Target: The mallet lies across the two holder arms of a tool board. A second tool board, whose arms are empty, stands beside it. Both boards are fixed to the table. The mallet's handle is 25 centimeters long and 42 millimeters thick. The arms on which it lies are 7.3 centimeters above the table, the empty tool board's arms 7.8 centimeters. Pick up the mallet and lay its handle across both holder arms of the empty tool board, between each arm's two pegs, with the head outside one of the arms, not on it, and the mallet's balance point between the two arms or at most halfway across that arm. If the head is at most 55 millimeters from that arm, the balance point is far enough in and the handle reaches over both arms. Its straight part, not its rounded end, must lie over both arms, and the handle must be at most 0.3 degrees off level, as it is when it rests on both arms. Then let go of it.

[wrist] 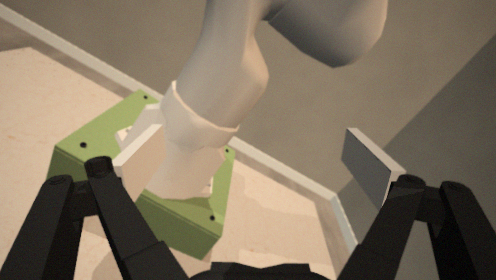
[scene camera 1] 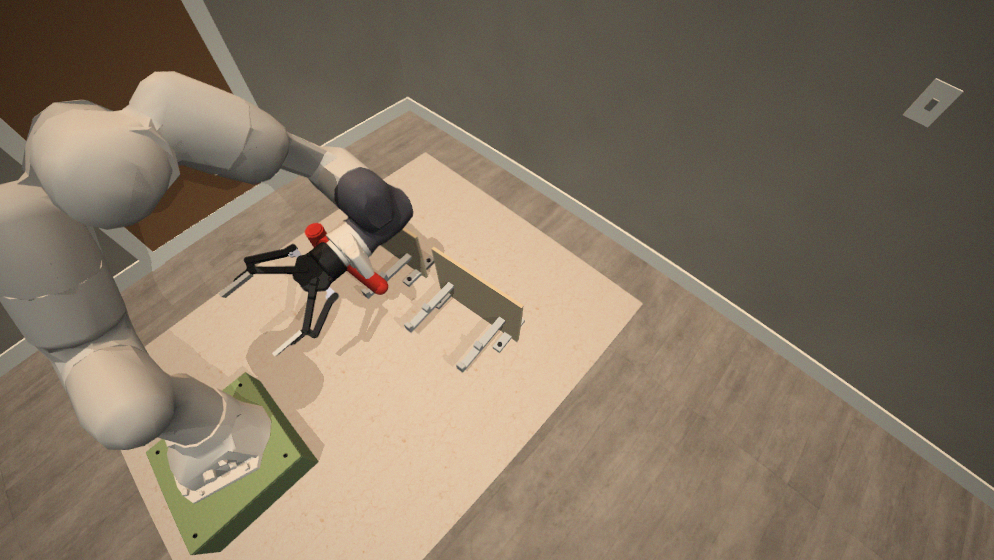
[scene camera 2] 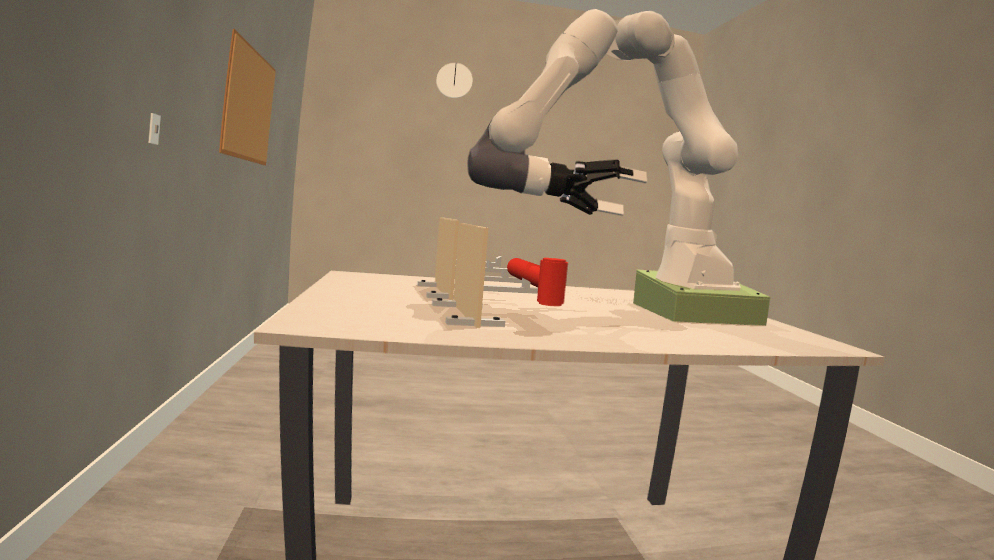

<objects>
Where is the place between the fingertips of the gripper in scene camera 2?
At 633, 194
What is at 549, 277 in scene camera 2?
A red mallet.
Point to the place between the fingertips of the gripper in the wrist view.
254, 142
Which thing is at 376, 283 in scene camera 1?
A red mallet.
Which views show the gripper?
The wrist view, scene camera 1 and scene camera 2: all of them.
</objects>
